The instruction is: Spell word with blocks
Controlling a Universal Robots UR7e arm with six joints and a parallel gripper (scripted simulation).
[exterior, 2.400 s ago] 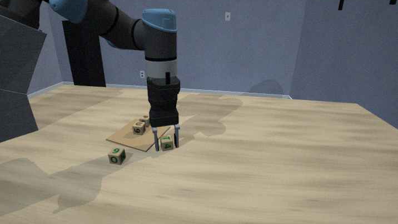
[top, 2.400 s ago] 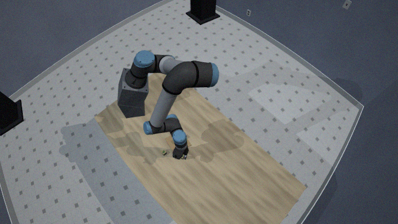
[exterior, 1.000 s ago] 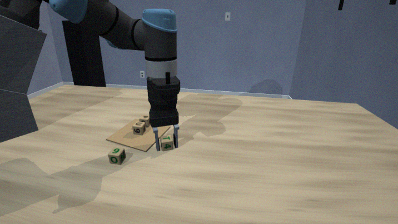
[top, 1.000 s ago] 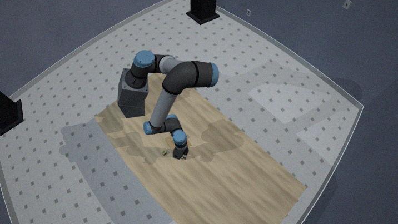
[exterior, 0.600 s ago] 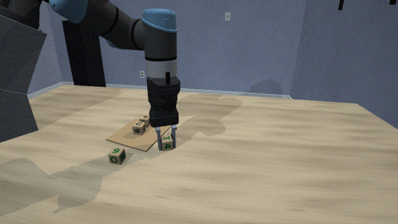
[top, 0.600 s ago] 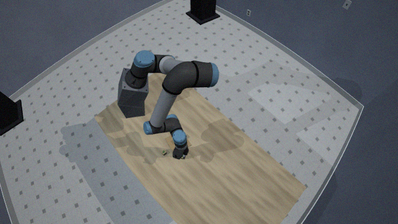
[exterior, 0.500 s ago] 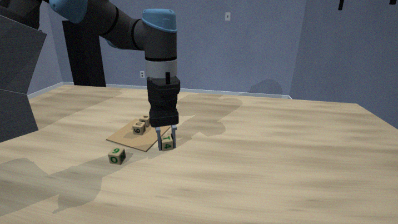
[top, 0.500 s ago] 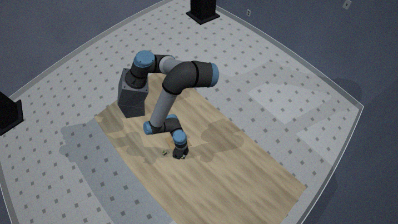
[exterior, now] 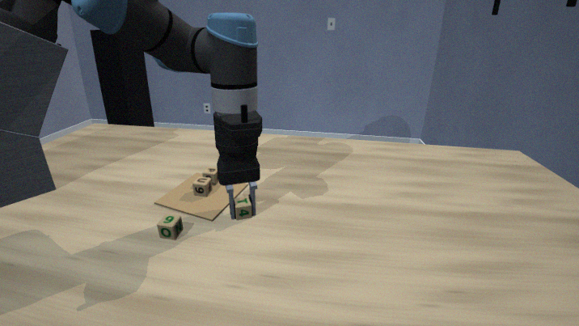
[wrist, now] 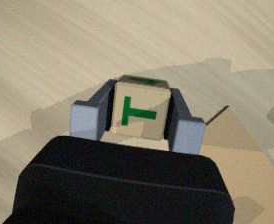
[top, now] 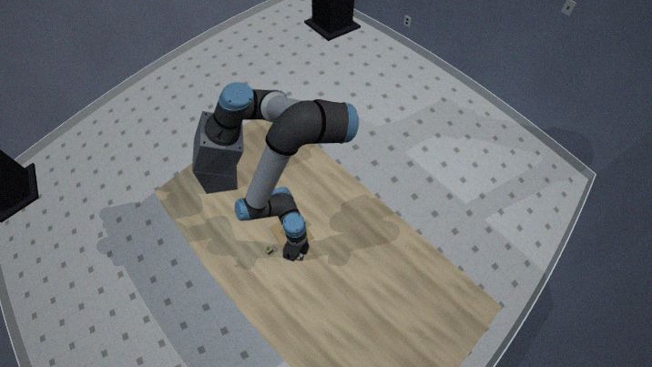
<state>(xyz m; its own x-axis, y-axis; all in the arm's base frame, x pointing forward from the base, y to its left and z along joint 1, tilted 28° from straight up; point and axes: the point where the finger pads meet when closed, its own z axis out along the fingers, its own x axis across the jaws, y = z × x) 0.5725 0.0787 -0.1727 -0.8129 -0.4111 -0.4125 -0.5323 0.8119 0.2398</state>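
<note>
My hand is 110 mm past the U block and 40 mm to the right of it. Also, from my hand: tan mat (110 mm behind, 40 mm to the left, 20 mm below); then O block (100 mm behind, 90 mm to the right); then T block (right at my hand).
</note>
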